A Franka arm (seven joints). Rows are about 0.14 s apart.
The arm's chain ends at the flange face. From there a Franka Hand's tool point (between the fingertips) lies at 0.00 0.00 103.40 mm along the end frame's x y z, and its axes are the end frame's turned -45 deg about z.
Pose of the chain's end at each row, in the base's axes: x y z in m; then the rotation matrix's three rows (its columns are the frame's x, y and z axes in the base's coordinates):
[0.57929, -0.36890, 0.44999], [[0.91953, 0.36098, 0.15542], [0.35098, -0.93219, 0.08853], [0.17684, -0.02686, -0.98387]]
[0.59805, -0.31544, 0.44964], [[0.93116, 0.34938, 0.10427], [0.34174, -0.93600, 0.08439], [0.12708, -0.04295, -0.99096]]
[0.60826, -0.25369, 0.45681], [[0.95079, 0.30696, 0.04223], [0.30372, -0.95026, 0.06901], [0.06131, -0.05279, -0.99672]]
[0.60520, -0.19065, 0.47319], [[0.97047, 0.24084, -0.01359], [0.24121, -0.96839, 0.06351], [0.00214, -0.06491, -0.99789]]
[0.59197, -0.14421, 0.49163], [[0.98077, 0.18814, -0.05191], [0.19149, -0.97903, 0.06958], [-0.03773, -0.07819, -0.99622]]
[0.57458, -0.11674, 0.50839], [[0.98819, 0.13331, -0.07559], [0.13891, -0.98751, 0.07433], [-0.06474, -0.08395, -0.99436]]
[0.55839, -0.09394, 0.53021], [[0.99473, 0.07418, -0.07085], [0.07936, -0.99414, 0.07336], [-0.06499, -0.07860, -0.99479]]
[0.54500, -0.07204, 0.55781], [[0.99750, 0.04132, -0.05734], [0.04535, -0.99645, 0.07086], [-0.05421, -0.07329, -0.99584]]
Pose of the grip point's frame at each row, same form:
[0.59536, -0.35975, 0.34826], [[0.39495, 0.90546, 0.15542], [0.90734, -0.41098, 0.08853], [0.14404, 0.10605, -0.98387]]
[0.60883, -0.30671, 0.34717], [[0.41138, 0.90548, 0.10427], [0.90350, -0.42021, 0.08439], [0.12023, 0.05949, -0.99096]]
[0.61263, -0.24655, 0.35375], [[0.45526, 0.88936, 0.04223], [0.88670, -0.45717, 0.06901], [0.08068, 0.00602, -0.99672]]
[0.60379, -0.18408, 0.37001], [[0.51593, 0.85653, -0.01359], [0.85532, -0.51419, 0.06351], [0.04741, -0.04439, -0.99789]]
[0.58660, -0.13702, 0.38862], [[0.56047, 0.82654, -0.05191], [0.82768, -0.55687, 0.06958], [0.02861, -0.08197, -0.99622]]
[0.56676, -0.10905, 0.40557], [[0.60449, 0.79302, -0.07559], [0.79650, -0.60005, 0.07433], [0.01358, -0.10514, -0.99436]]
[0.55106, -0.08635, 0.42735], [[0.65093, 0.75583, -0.07085], [0.75908, -0.64685, 0.07336], [0.00962, -0.10153, -0.99479]]
[0.53907, -0.06471, 0.45484], [[0.67612, 0.73456, -0.05734], [0.73666, -0.67253, 0.07086], [0.01349, -0.09016, -0.99584]]

